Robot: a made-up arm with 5 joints.
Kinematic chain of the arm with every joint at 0, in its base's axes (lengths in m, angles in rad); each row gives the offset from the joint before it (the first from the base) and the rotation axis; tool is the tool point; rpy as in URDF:
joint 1: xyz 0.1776 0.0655 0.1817 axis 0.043 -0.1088 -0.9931
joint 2: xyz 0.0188 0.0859 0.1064 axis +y
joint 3: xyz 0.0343 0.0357 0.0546 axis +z
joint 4: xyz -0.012 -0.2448 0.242 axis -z
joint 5: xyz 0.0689 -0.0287 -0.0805 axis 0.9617 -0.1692 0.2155
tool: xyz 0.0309 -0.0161 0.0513 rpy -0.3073 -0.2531 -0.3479
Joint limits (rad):
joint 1: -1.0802..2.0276
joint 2: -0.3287..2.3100
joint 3: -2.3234..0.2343
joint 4: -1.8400..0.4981
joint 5: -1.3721..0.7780
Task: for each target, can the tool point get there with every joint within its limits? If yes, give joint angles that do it. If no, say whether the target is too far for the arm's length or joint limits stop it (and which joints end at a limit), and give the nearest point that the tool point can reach.
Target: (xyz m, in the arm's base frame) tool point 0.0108 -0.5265 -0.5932
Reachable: no: too far | nearest point 0.1084 -0.1514 -0.0091 | short by 0.701 m
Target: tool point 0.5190 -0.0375 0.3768
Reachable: yes | joints 0.1851 2.0421 -1.3214 -0.0405 0.1706
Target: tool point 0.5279 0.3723 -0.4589
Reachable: no: too far | nearest point 0.3819 0.1687 -0.0041 | short by 0.519 m
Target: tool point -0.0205 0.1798 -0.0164
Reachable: no: joint limits stop it (at a limit: joint 1, joint 2, joint 3, joint 5) | nearest point -0.0171 0.0503 -0.0342 | short by 0.131 m
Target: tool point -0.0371 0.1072 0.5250
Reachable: yes | joints 1.5753 0.0422 -0.6132 -0.1694 0.1357
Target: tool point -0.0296 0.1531 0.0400
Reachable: no: joint limits stop it (at a limit: joint 1, joint 2, joint 4, joint 5) | nearest point -0.0335 0.0457 -0.0233 | short by 0.125 m
